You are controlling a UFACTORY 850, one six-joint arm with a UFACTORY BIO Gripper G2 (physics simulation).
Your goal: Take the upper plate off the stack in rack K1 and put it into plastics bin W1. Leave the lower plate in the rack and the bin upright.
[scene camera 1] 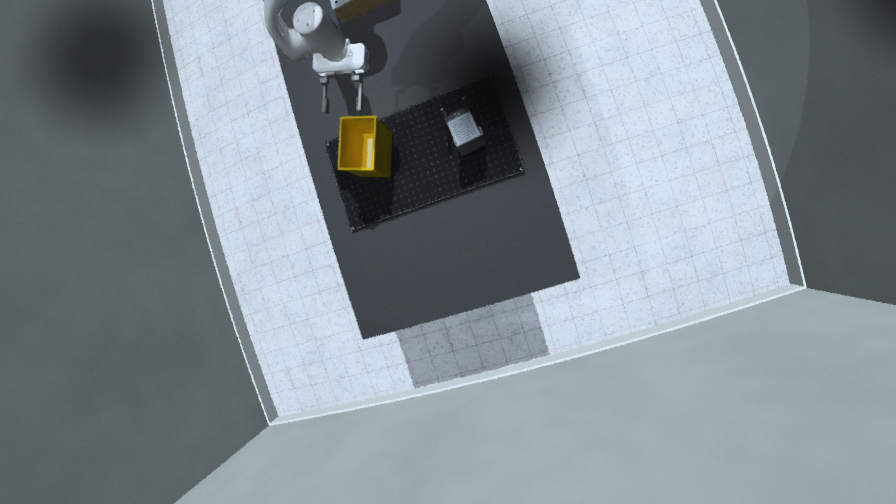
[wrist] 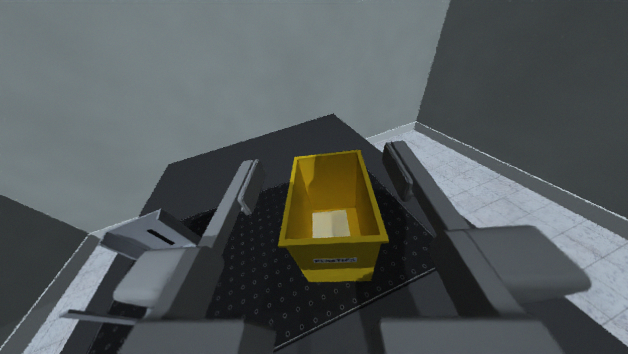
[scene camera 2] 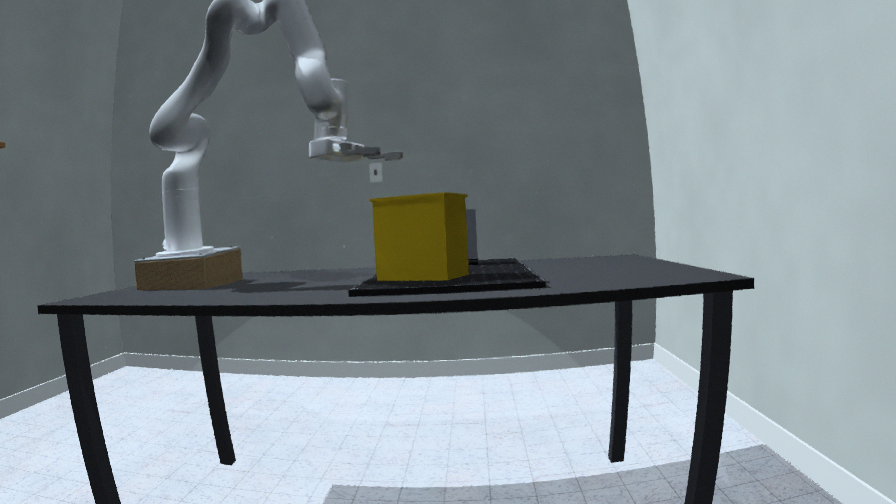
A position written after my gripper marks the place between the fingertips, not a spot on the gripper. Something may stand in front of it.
Note:
I see my gripper (scene camera 1: 342, 112) and a yellow bin W1 (scene camera 2: 423, 237).
The yellow bin W1 shows as well in scene camera 1 (scene camera 1: 354, 130) and in the wrist view (wrist: 334, 181). My gripper shows as well in scene camera 2 (scene camera 2: 390, 152).

